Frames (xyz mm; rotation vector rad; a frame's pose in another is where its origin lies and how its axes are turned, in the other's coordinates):
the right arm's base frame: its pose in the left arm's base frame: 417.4 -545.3 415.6 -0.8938 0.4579 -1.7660
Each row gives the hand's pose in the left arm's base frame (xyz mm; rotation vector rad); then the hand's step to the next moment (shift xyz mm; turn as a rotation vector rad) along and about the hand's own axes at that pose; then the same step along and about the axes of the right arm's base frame.
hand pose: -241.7 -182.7 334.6 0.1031 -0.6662 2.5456
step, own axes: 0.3 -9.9 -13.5 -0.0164 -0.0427 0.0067
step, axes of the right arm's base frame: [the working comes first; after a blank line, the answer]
step, axes of the left arm's base frame: 5.3 14.0 -7.4 0.0348 0.0216 0.0214

-16.4 3.2 0.7 -0.0181 -0.0004 0.0425
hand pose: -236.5 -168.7 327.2 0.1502 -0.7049 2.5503
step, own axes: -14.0 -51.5 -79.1 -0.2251 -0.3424 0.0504
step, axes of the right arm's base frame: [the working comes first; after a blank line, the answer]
step, axes of the left arm's base frame: 38.9 72.8 -47.9 0.3611 0.1349 0.1478

-90.3 30.1 6.5 -0.1321 0.0793 0.3830
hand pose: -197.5 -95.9 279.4 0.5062 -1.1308 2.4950
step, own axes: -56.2 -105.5 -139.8 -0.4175 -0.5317 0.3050
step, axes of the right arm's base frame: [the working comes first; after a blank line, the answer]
step, axes of the left arm's base frame: 72.8 163.0 -44.3 0.6596 0.0239 0.3383

-177.8 15.7 44.4 -0.0122 0.1812 0.7191
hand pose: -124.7 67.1 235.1 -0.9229 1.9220 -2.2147
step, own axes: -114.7 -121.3 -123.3 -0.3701 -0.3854 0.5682
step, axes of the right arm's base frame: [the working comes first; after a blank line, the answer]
step, axes of the left arm's base frame: 74.9 183.3 62.0 0.6979 -0.2595 0.2325

-159.6 -62.5 117.0 0.2055 0.3823 0.6480
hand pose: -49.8 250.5 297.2 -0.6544 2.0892 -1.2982
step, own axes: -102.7 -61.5 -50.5 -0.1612 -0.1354 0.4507
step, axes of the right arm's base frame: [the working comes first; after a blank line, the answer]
step, axes of the left arm's base frame: 43.3 75.5 96.4 0.4431 -0.2261 0.0002

-43.0 -65.8 103.4 0.1353 0.3653 0.3093
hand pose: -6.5 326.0 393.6 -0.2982 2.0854 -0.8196
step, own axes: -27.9 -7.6 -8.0 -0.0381 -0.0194 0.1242
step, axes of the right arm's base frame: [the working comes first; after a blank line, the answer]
step, axes of the left arm's base frame: 10.0 11.2 26.0 0.1197 -0.0518 -0.0156

-2.8 -15.4 25.6 0.0225 0.1058 0.0745
